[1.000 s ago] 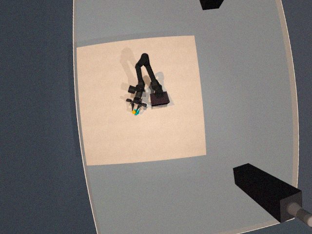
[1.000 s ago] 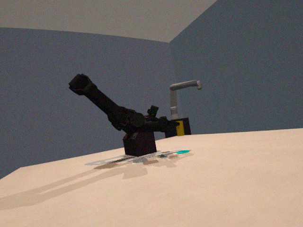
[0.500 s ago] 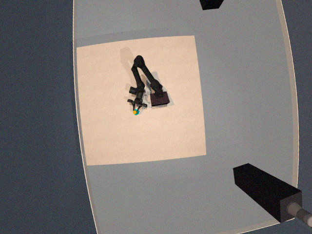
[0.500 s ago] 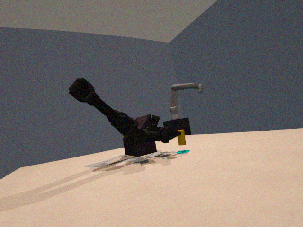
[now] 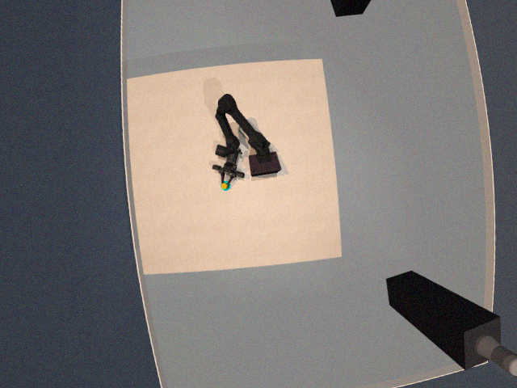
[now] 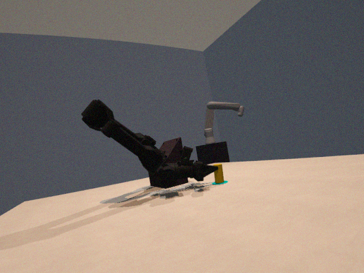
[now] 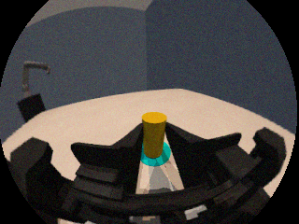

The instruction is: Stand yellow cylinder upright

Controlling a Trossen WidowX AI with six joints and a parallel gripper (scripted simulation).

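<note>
The yellow tall cylinder is 2 cm below my gripper tip. From my gripper tip the other things lie so: cyan circle: 6 cm below.
</note>
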